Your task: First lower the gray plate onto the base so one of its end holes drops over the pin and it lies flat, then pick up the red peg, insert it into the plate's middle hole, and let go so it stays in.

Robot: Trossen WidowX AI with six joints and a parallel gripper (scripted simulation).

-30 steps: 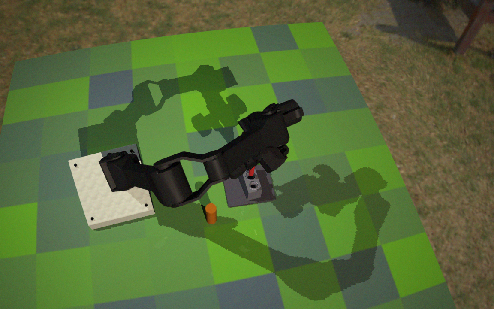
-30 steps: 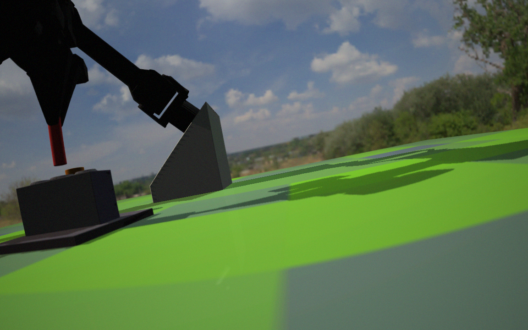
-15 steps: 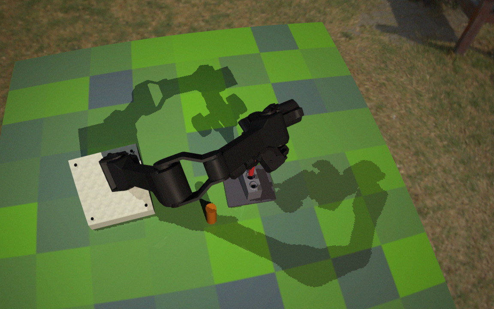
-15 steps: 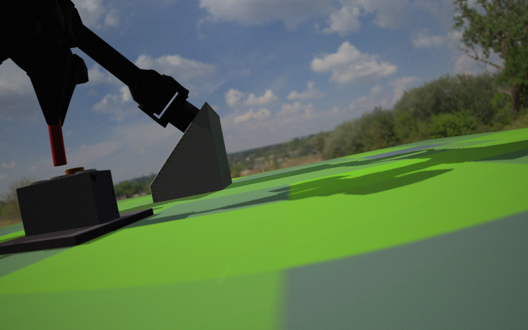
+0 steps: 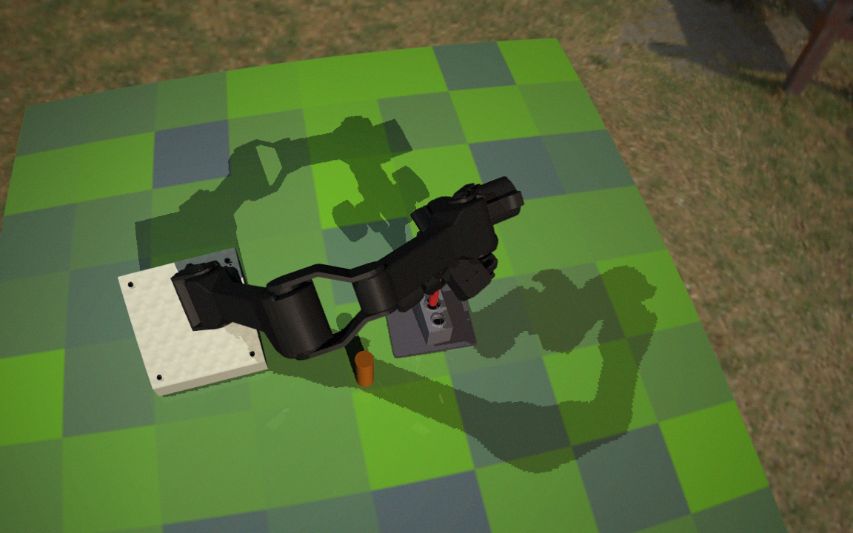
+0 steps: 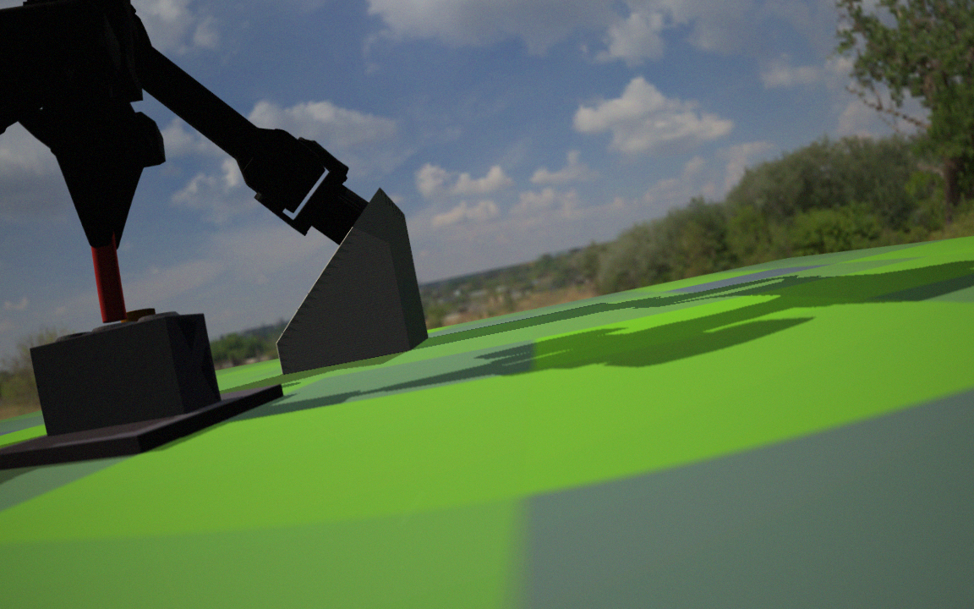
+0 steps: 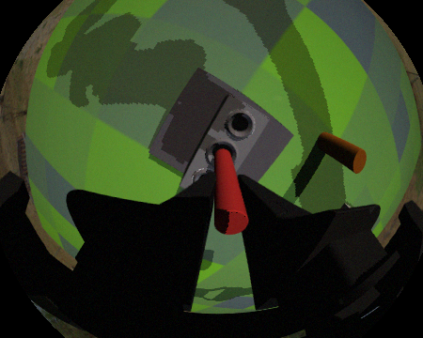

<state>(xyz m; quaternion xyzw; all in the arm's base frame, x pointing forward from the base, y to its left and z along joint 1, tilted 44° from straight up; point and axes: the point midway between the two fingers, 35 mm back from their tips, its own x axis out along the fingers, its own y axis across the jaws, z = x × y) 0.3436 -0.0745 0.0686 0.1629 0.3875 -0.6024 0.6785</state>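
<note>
The gray plate is 6 cm below my gripper tip. The rest, counted from my gripper tip: red peg (right at my gripper tip); orange cylinder (14 cm behind, 7 cm to the right, 6 cm below).
</note>
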